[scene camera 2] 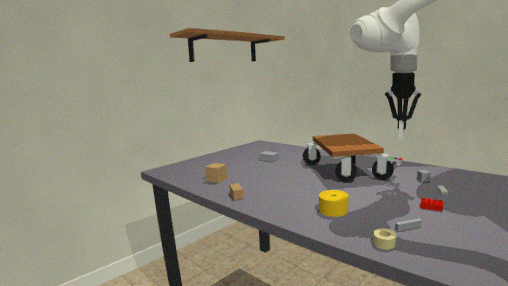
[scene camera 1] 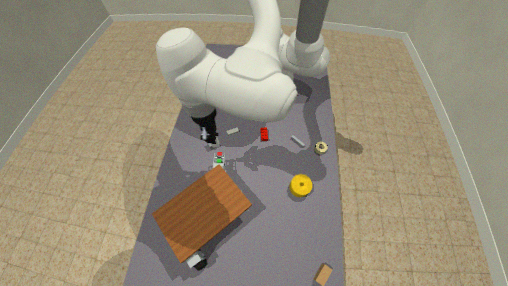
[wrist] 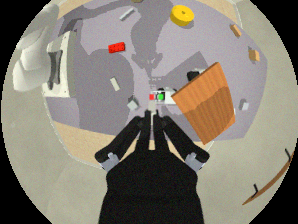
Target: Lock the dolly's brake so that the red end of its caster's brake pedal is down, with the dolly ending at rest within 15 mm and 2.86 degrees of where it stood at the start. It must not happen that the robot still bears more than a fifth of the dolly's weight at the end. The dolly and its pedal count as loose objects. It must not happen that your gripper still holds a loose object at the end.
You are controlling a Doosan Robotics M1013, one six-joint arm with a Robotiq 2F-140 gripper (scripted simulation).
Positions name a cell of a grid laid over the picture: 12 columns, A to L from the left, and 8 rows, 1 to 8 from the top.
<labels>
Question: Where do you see a yellow cylinder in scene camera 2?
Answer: At H6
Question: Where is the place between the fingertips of my gripper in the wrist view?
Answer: G4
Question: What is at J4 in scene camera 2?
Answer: My gripper.
</labels>
